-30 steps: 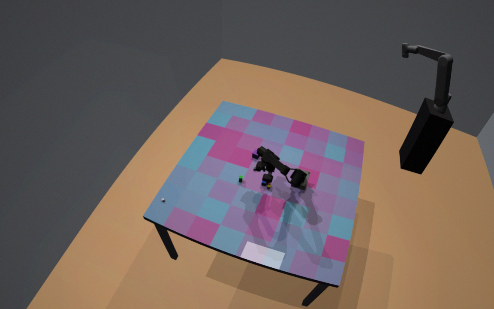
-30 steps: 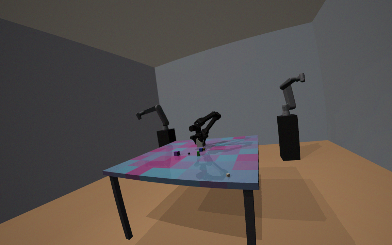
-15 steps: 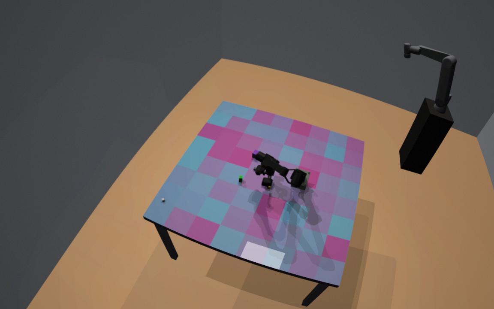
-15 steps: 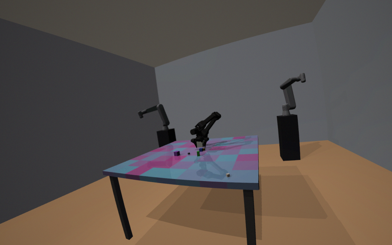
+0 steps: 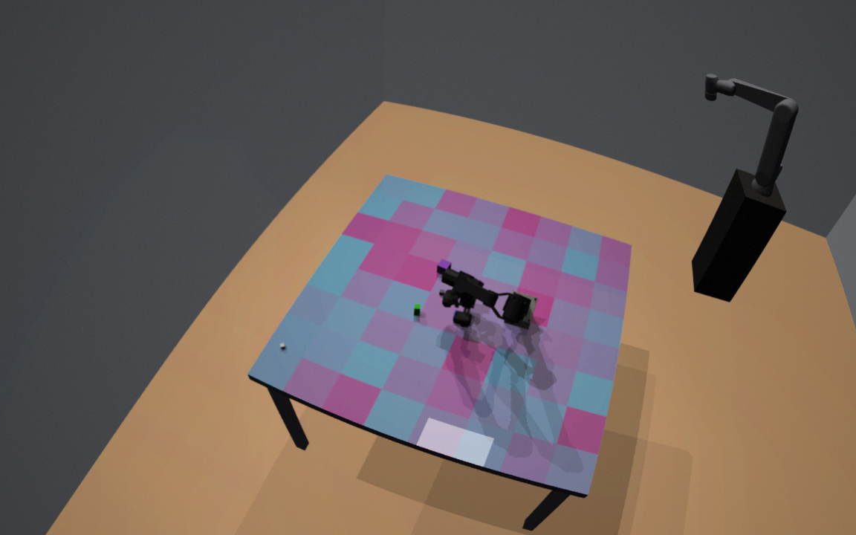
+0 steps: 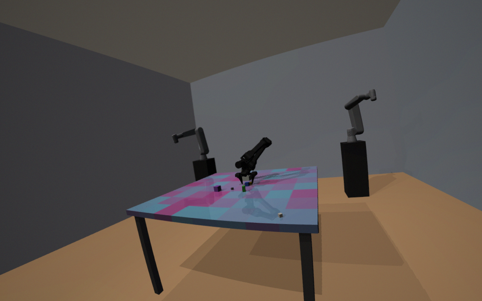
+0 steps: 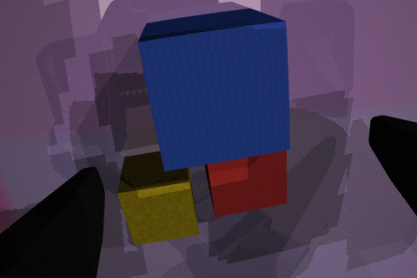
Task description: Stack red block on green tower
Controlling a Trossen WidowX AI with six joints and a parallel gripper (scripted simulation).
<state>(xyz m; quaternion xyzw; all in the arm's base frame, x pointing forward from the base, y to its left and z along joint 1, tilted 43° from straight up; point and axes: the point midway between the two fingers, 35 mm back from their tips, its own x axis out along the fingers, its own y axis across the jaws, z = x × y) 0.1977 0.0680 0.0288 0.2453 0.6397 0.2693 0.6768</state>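
My gripper tip is now right at the red block. Round my gripper tip: small yellow block 1 cm behind, 3 cm to the left; then tiny dark cube 12 cm ahead, 9 cm to the right; then blue block 3 cm ahead, 1 cm to the left.
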